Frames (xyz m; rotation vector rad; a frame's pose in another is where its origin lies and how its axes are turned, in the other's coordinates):
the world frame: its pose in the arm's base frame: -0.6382 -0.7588 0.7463 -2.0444 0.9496 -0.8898
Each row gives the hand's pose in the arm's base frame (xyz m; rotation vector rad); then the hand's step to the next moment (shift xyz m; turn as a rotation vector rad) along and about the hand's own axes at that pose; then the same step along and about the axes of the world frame.
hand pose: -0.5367 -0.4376 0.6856 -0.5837 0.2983 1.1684
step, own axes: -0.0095 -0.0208 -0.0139 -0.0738 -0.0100 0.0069
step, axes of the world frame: 0.0252 0.0051 0.0075 0.0496 -0.0037 -0.0559
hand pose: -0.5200 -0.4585 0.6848 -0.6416 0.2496 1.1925
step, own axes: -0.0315 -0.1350 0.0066 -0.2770 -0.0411 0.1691
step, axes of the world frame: 0.1152 -0.0663 0.0400 0.1421 -0.1411 -0.2587
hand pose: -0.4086 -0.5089 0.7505 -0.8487 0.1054 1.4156
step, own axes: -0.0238 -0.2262 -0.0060 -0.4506 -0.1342 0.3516
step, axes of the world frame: 0.1340 -0.1542 0.1002 0.2292 -0.3312 -0.4271
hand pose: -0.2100 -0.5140 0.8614 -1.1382 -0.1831 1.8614
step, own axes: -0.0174 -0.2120 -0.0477 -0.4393 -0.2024 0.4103
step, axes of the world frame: 0.0367 -0.1816 0.1148 0.1910 -0.4120 -0.4428
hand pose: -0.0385 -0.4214 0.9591 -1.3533 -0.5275 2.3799
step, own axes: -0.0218 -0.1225 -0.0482 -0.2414 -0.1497 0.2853
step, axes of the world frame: -0.0368 -0.1145 0.0577 0.0745 -0.2601 -0.2981
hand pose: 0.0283 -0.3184 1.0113 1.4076 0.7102 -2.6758
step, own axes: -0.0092 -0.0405 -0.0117 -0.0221 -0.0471 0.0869
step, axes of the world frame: -0.0252 -0.0343 0.0071 -0.0124 -0.0416 -0.0915
